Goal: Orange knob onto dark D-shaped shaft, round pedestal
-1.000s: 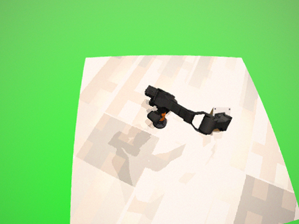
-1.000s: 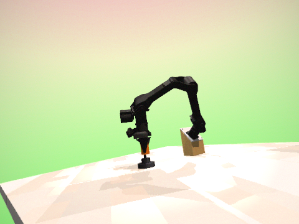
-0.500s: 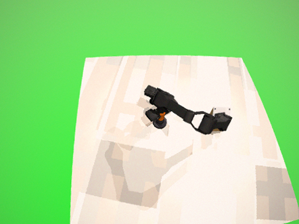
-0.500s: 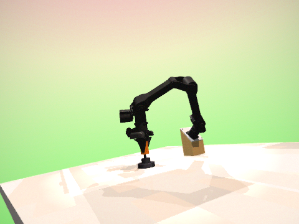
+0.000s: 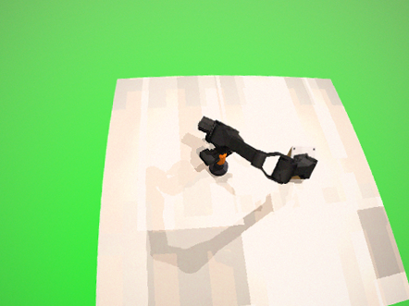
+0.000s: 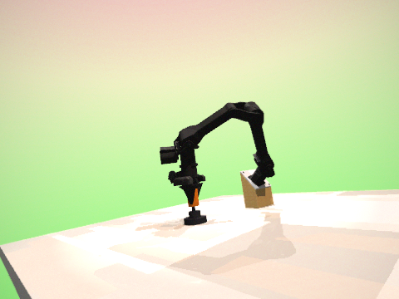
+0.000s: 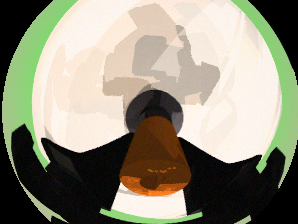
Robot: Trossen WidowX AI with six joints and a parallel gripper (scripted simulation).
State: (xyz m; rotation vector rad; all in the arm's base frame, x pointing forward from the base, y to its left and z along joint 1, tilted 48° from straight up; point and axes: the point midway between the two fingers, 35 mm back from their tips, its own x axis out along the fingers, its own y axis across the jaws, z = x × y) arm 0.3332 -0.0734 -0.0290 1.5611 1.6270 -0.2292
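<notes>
The orange knob lies 2 cm above my gripper tip. The rest, counted from my gripper tip: dark round pedestal: 4 cm below.
</notes>
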